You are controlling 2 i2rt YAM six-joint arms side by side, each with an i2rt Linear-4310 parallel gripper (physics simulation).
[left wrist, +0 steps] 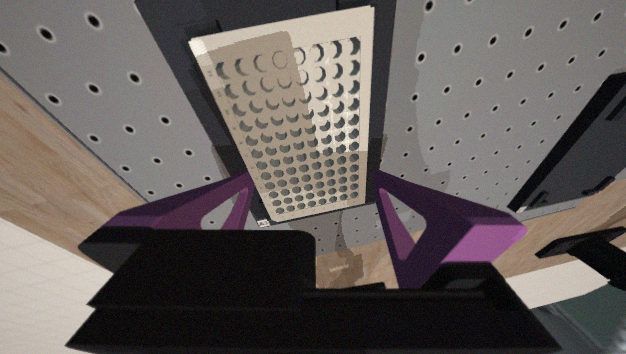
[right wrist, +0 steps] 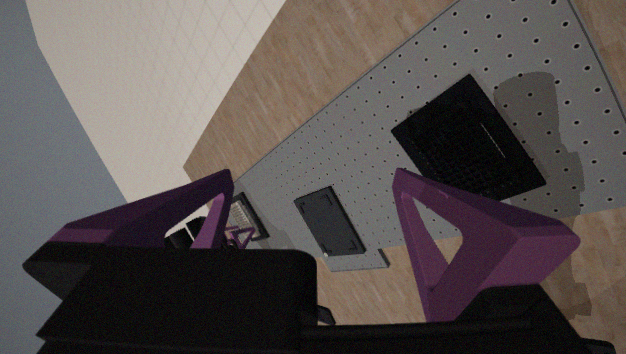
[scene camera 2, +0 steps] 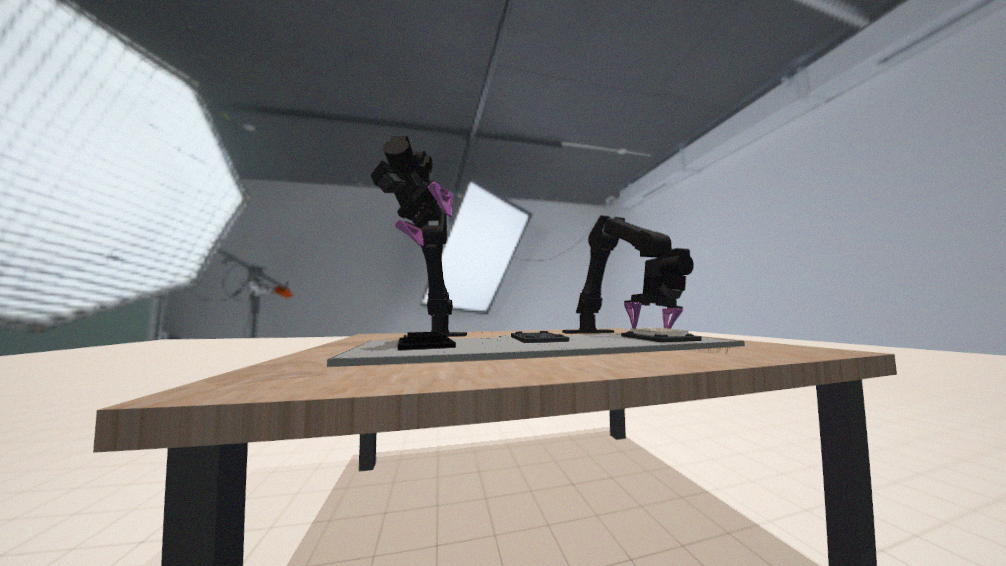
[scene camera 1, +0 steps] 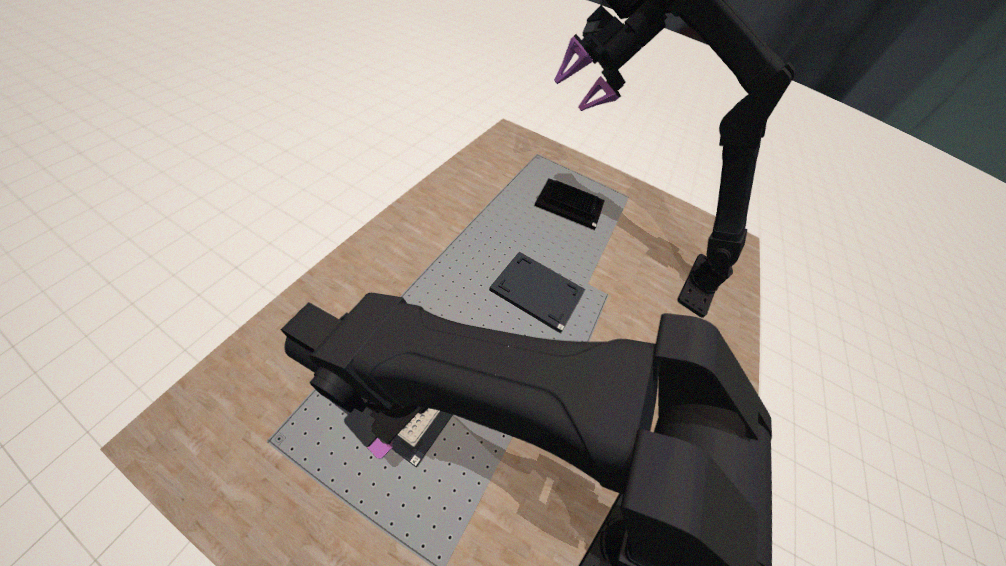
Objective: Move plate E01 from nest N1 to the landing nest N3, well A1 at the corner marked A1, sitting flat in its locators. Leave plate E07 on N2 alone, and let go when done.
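A white well plate point(scene camera 1: 416, 424) point(scene camera 2: 661, 331) point(left wrist: 325, 120) point(right wrist: 242, 215) lies on a dark nest point(scene camera 1: 432, 439) with an A1 label at one corner. My left gripper point(scene camera 2: 652, 325) point(left wrist: 313, 176) is open, low over this plate, its fingertips on either side near the A1 end. An empty dark nest point(scene camera 1: 538, 290) point(scene camera 2: 539, 337) point(left wrist: 585, 150) point(right wrist: 330, 222) with corner locators is in the middle. A black plate point(scene camera 1: 569, 202) point(scene camera 2: 426, 340) point(right wrist: 465, 145) sits on the third nest. Plate and nest numbers are not readable. My right gripper point(scene camera 1: 569, 95) point(scene camera 2: 436, 228) point(right wrist: 313, 177) is open and empty, high up.
The nests stand on a grey perforated board point(scene camera 1: 457, 242) point(scene camera 2: 485, 351) point(right wrist: 350, 120) on a wooden table point(scene camera 1: 211, 394) point(scene camera 2: 492, 394). The left arm point(scene camera 1: 492, 373) spans the board in scene camera 1 and hides part of the white plate. The right arm point(scene camera 1: 738, 183) stands beyond it.
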